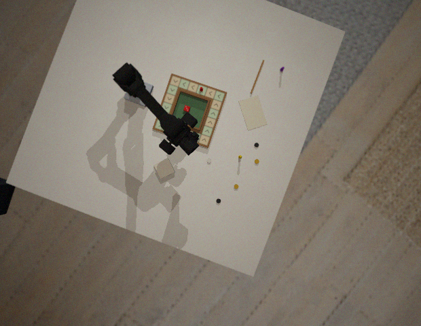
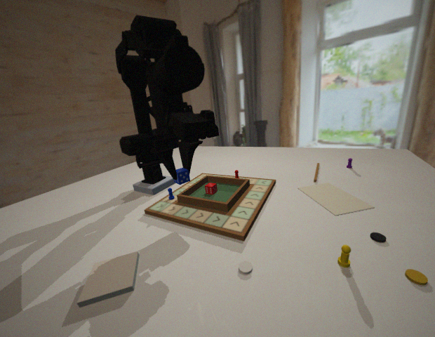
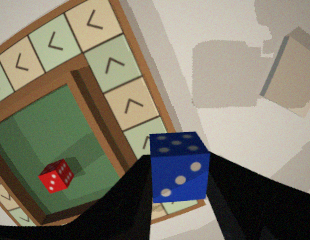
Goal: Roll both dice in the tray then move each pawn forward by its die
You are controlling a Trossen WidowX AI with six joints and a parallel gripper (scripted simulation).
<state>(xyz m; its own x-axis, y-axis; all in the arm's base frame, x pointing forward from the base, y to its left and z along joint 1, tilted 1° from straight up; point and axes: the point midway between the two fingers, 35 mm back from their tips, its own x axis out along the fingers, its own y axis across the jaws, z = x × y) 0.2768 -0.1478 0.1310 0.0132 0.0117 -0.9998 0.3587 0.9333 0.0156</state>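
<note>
The red pawn lies 250 mm to the left of my gripper tip, 90 mm below it and 10 mm ahead of it. The rest, counted from my gripper tip: blue pawn (120 mm behind, 90 mm below, 70 mm to the left); white disc (160 mm ahead, 120 mm below, 60 mm to the right); green tray (140 mm to the left, 110 mm below, 10 mm behind).
</note>
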